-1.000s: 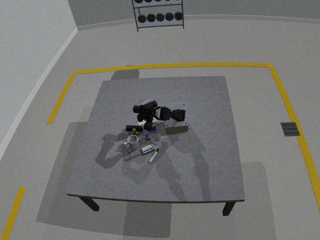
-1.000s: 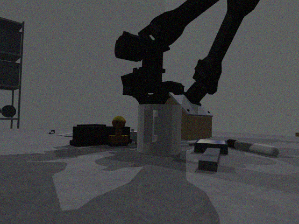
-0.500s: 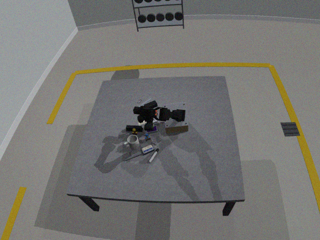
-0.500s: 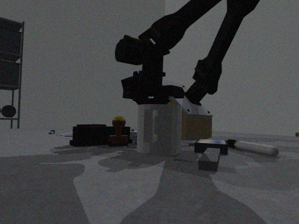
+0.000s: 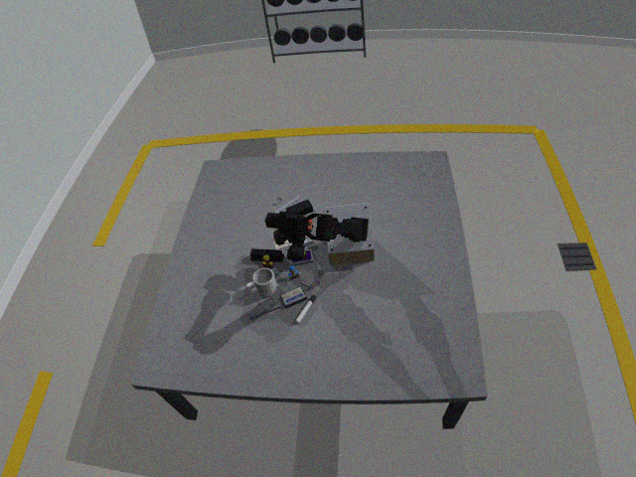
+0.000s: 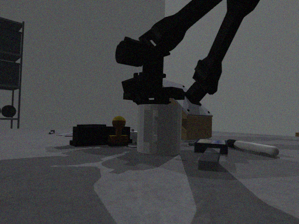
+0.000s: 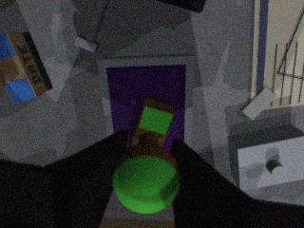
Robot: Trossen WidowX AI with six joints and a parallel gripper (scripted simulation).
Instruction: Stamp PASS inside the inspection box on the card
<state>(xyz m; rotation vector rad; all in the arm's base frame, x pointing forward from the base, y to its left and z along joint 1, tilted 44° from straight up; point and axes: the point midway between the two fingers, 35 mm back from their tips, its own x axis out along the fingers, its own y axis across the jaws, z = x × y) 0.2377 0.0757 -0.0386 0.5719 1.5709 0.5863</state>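
Right now my gripper tip is right at the green-knobbed stamp. The rest, counted from my gripper tip: cream card (7 cm ahead, 9 cm to the right, 4 cm below); blue-knobbed stamp (3 cm ahead, 9 cm to the left, 2 cm below); purple ink pad (4 cm below).
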